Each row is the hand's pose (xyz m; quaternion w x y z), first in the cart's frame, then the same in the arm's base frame.
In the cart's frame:
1: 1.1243 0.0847 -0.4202 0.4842 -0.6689 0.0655 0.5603
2: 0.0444 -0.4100 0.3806 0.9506 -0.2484 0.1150 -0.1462
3: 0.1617 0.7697 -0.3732 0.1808 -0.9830 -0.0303 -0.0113
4: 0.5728 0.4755 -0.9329 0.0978 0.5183 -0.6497 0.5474
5: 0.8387 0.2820 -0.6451 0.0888 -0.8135 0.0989 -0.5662
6: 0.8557 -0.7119 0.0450 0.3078 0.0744 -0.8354 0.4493
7: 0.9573 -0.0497 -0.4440 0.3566 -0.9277 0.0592 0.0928
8: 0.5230 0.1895 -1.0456 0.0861 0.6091 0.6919 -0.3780
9: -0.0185 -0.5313 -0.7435 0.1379 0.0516 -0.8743 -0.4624
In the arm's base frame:
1: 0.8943 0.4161 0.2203 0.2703 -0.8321 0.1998 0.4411
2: -0.3419 0.4536 0.9432 0.8332 -0.5101 -0.0190 -0.2127
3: 0.0014 0.9773 -0.3144 0.1316 0.9862 0.0321 0.0951
4: 0.4712 0.4224 -0.5150 0.2003 0.3999 -0.4665 0.7631
5: 0.6680 0.4389 -0.1252 0.1646 0.7442 0.0734 0.6432
6: 0.4835 0.0324 0.9996 0.2451 -0.0790 -0.6842 0.6824
7: 0.7222 0.2889 0.2478 0.0618 -0.9956 0.0674 -0.0216
8: 0.4155 0.1231 -0.4495 0.3248 0.5975 0.5220 -0.5147
9: -0.2299 -0.3003 0.1058 0.0581 0.0345 -0.9833 -0.1690

